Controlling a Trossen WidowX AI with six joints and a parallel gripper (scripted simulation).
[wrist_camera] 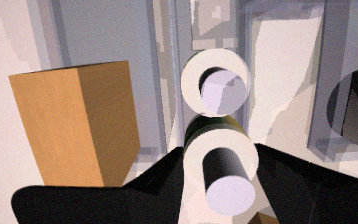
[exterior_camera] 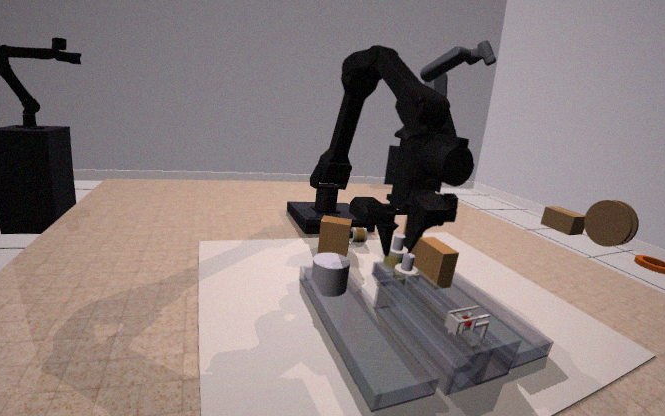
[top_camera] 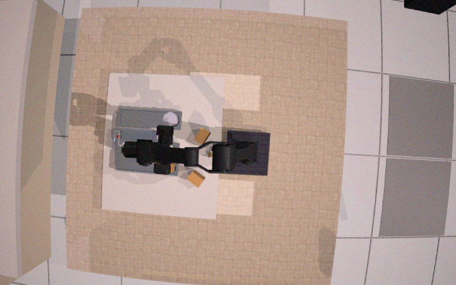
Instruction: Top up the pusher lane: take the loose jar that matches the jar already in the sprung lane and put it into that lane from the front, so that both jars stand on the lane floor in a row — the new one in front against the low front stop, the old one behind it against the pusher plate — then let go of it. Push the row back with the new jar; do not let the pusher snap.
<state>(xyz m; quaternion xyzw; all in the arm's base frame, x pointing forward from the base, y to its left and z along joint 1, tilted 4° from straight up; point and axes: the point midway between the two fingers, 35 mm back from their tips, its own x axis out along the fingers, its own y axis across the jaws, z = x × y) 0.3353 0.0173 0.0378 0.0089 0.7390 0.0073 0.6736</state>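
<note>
My gripper tip is 8 cm to the right of the brown box, 2 cm short of it and 1 cm above it. The rest, counted from my gripper tip: red mark: 22 cm ahead, 4 cm to the right, 2 cm above; then grey lane: 14 cm ahead, 3 cm below, 2 cm to the right; then grey cylinder: 13 cm to the right, 2 cm below, 1 cm ahead.
</note>
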